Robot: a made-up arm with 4 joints.
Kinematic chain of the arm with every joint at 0, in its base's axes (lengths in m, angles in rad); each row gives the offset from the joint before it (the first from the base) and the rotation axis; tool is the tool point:
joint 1: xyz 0 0 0.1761 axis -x
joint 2: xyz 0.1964 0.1 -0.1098 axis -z
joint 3: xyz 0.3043 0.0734 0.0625 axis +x
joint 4: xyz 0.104 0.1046 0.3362 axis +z
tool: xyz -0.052 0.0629 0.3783
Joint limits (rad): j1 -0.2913..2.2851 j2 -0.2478..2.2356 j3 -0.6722..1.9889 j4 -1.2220..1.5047
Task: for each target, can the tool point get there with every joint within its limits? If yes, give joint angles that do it. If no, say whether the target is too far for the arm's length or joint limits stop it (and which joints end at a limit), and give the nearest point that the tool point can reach.
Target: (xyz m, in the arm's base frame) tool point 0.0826 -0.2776 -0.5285
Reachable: no: joint limits stop it (at a limit: joint 1, joint 3, joint 4) | nearest point 0.0603 -0.4731 -0.2637 | short by 0.330 m
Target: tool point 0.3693 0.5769 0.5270
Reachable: yes | joints 1.3416 0.6724 0.4148 1.1029
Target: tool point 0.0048 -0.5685 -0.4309
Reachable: no: joint limits stop it (at a limit: joint 1, joint 3, joint 4) | nearest point 0.0385 -0.4686 -0.2624 | short by 0.199 m
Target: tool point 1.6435 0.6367 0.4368
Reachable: no: too far | nearest point 0.9801 0.4300 0.3521 | short by 0.700 m
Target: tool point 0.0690 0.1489 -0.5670
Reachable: no: joint limits stop it (at a limit: joint 2, joint 3) | nearest point 0.3653 0.1738 -0.6911 | short by 0.322 m
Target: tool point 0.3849 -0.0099 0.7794
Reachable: yes | joints 1.5554 0.2062 1.6752 0.6673
